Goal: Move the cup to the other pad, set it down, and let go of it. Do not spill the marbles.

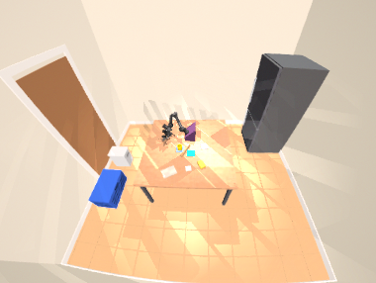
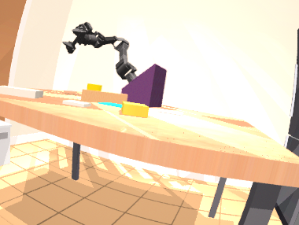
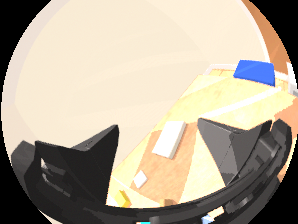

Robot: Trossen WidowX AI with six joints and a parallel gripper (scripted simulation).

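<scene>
Now: gripper tip 250 mm above the yellow cup, 150 mm to the right of it and 120 mm past it. The rest, counted from my gripper tip: pale blue pad: 300 mm below, 150 mm to the left, 120 mm behind; then cyan pad: 320 mm to the left, 300 mm below, 60 mm behind; then wooden block: 280 mm below, 240 mm to the left, 90 mm behind.
</scene>
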